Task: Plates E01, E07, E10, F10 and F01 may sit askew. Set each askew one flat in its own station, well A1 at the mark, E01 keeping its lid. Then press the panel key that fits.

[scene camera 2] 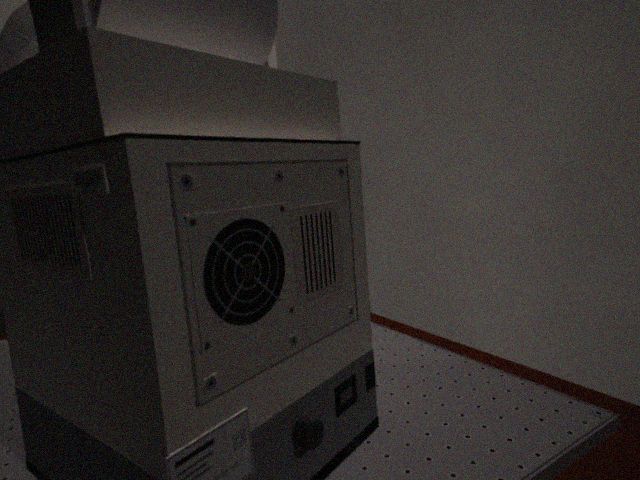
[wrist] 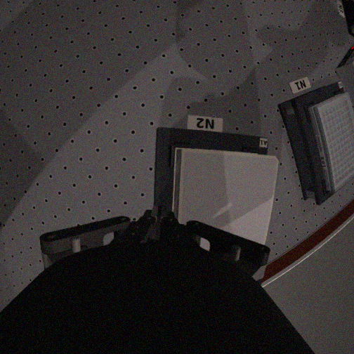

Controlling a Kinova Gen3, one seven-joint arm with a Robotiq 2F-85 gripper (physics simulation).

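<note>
In the wrist view, my gripper (wrist: 159,214) is shut and empty. Its tips overlap the left side of station N2 (wrist: 163,165); contact cannot be told. A smooth pale-topped plate (wrist: 225,190) lies on N2, its right edge reaching past the holder's far right corner; its near part is hidden by the gripper. An A1 mark (wrist: 263,142) shows at that corner. A pale plate with a grid of wells (wrist: 337,140) lies on station N1 (wrist: 292,125) at the right, partly cut off by the frame. I cannot read plate names. In scene camera 2, no plate or gripper shows.
A large instrument housing (scene camera 2: 155,310) with a round fan grille (scene camera 2: 244,271) fills the left of scene camera 2, beside a perforated deck (scene camera 2: 413,372) and a wall (scene camera 2: 491,180). In the wrist view, a dark device with a red light (wrist: 346,57) stands at the upper right.
</note>
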